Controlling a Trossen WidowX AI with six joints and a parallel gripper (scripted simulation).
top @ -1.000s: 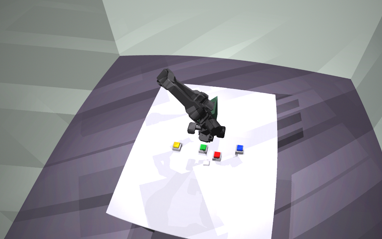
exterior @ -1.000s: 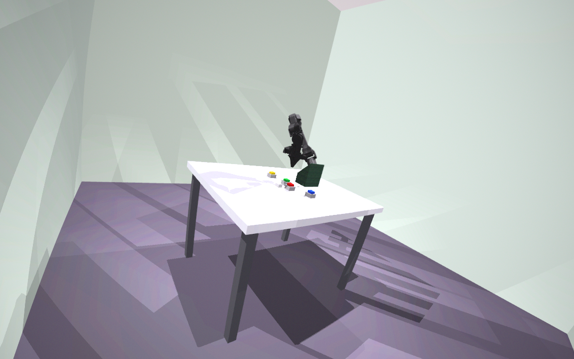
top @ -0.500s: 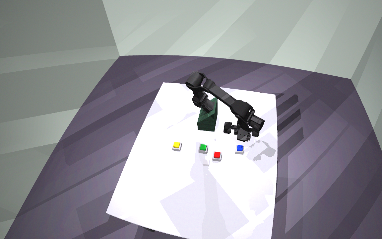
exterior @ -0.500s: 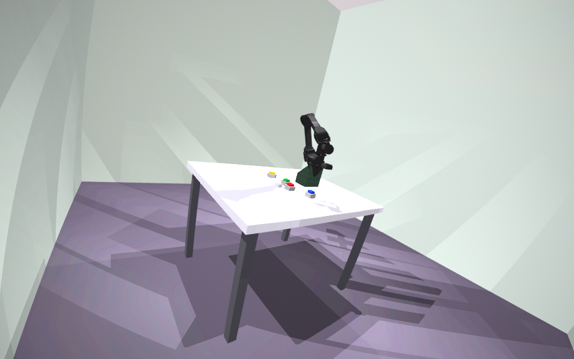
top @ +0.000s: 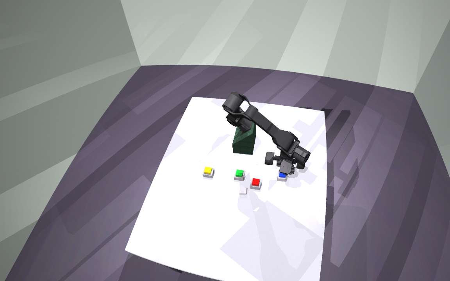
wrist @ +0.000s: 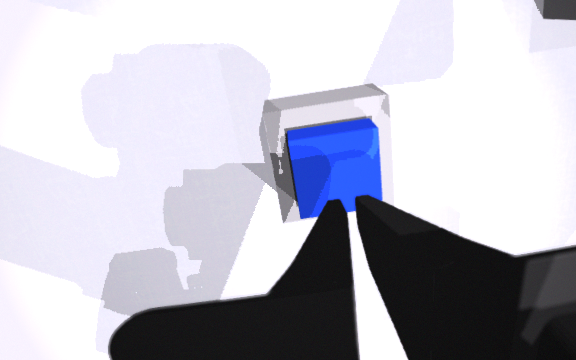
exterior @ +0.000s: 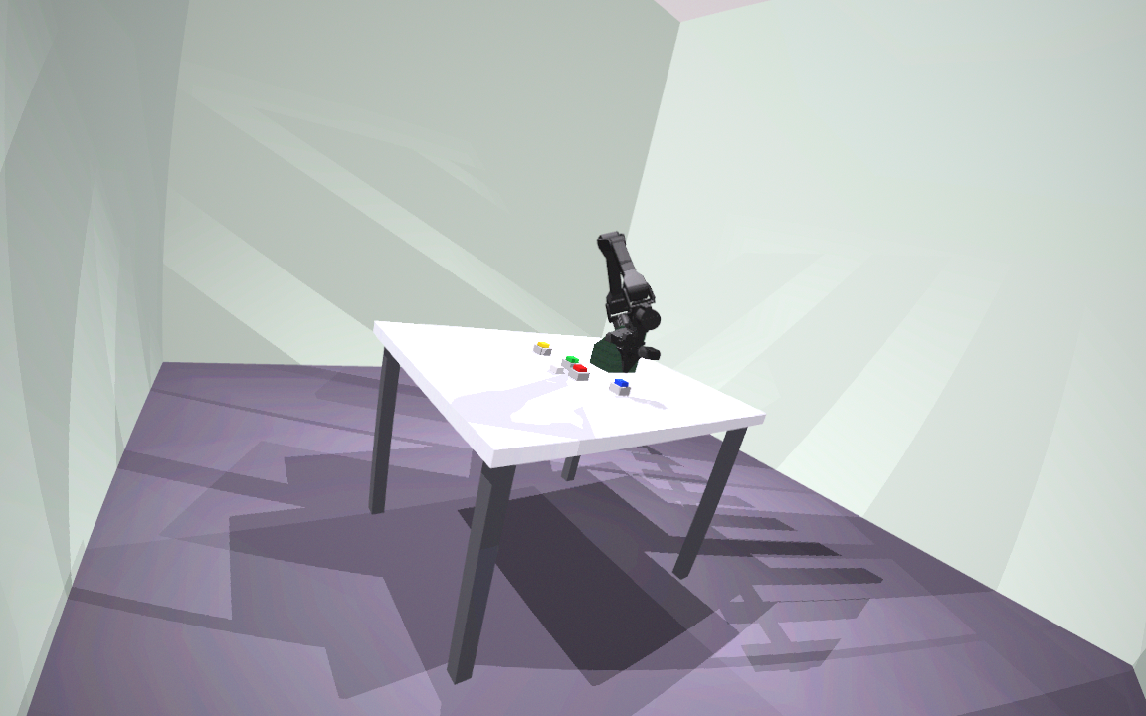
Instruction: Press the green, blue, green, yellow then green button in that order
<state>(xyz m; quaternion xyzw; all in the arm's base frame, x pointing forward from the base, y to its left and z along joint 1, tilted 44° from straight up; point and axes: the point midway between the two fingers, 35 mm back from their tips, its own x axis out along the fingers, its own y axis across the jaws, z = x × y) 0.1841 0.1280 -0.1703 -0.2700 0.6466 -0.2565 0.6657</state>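
Now: gripper tip 40 mm above the blue button. From my gripper tip the other things lie so: green button 30 mm ahead, 210 mm to the right, 30 mm below; then white block 120 mm ahead, 180 mm to the right, 60 mm below; then red button 70 mm ahead, 120 mm to the right, 30 mm below.
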